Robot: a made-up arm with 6 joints.
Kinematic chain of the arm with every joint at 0, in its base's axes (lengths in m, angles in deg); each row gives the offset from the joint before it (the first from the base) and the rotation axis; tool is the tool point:
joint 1: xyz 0 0 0.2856 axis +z
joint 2: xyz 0 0 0 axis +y
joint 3: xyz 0 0 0.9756 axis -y
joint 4: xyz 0 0 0 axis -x
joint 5: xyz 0.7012 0 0 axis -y
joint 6: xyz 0 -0.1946 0 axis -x
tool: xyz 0 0 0
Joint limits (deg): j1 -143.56..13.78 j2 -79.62..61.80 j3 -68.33..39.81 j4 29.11..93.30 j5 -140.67..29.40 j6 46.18..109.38
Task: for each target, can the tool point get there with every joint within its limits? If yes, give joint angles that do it. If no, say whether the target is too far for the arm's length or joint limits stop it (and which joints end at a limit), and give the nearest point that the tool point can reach.
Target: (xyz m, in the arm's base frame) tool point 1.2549 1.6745 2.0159
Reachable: no: too far | nearest point 0.7522 1.0037 1.3228 | short by 1.088 m
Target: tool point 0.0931 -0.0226 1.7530
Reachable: yes | joints -8.77 -22.01 13.17 87.60 -10.87 54.53
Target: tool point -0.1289 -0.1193 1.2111
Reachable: yes | joints -103.42 -35.28 -38.47 59.88 -106.37 86.71
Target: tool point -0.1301 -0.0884 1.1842
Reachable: yes | joints -104.59 -37.32 -40.73 57.83 2.71 72.32
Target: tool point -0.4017 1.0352 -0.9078
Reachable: no: joint limits stop it (at a limit: joint 1, joint 2, joint 3, joint 4) | nearest point -0.4873 -0.1485 0.1495 | short by 1.589 m
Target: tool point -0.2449 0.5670 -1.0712
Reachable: no: joint limits stop it (at a limit: joint 1, joint 2, joint 4) | nearest point -0.5184 -0.1714 0.1266 | short by 1.433 m
